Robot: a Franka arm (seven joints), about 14 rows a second.
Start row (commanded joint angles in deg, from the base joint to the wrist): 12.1 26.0 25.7 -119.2 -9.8 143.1 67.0
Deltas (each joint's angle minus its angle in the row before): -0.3 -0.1 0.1 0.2 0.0 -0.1 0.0; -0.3 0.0 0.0 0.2 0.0 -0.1 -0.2; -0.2 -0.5 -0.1 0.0 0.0 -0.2 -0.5; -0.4 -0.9 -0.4 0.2 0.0 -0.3 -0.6; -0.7 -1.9 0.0 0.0 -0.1 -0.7 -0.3; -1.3 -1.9 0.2 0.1 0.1 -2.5 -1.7; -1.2 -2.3 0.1 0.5 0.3 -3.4 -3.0; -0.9 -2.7 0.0 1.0 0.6 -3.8 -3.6; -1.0 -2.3 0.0 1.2 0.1 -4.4 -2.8; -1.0 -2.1 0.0 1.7 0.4 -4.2 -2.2
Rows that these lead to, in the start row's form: 11.8 25.9 25.8 -119.0 -9.8 143.0 67.0; 11.5 25.9 25.8 -118.8 -9.8 142.9 66.8; 11.3 25.4 25.7 -118.8 -9.8 142.7 66.3; 10.9 24.5 25.3 -118.6 -9.8 142.4 65.7; 10.2 22.6 25.3 -118.6 -9.9 141.7 65.4; 8.9 20.7 25.5 -118.5 -9.8 139.2 63.7; 7.7 18.4 25.6 -118.0 -9.5 135.8 60.7; 6.8 15.7 25.6 -117.0 -8.9 132.0 57.1; 5.8 13.4 25.6 -115.8 -8.8 127.6 54.3; 4.8 11.3 25.6 -114.1 -8.4 123.4 52.1
